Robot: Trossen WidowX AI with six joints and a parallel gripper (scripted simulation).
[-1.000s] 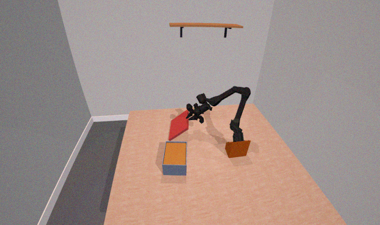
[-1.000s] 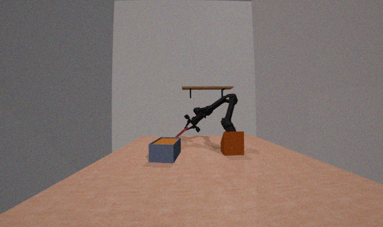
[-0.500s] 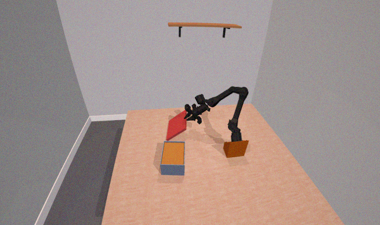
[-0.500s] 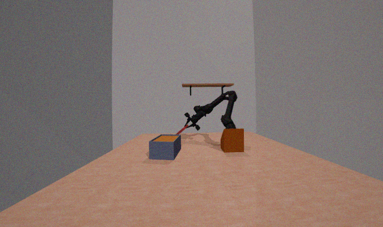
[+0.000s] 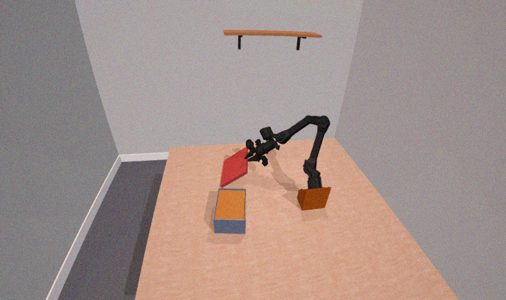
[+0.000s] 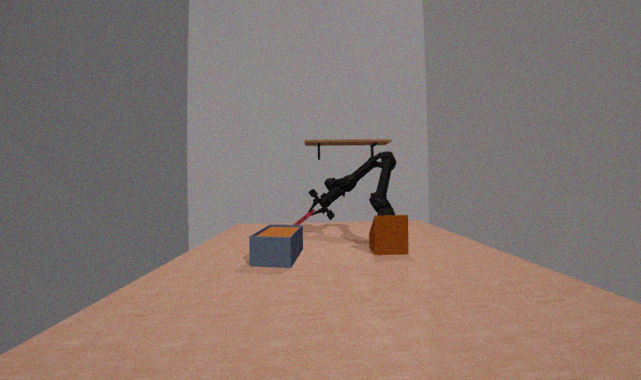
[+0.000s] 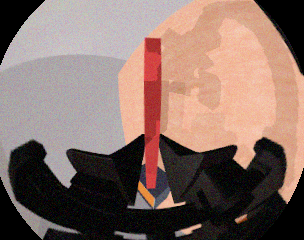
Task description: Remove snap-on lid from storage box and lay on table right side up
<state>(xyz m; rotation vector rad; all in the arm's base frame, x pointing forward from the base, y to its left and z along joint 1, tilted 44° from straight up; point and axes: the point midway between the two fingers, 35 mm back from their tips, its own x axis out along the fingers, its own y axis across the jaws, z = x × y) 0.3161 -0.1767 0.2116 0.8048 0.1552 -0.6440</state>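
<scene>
Right now my gripper tip is 70 mm short of the red lid, 50 mm above it and 10 mm to the left of it. From my gripper tip the other things lie so: storage box 330 mm to the left, 100 mm ahead, 60 mm below.
</scene>
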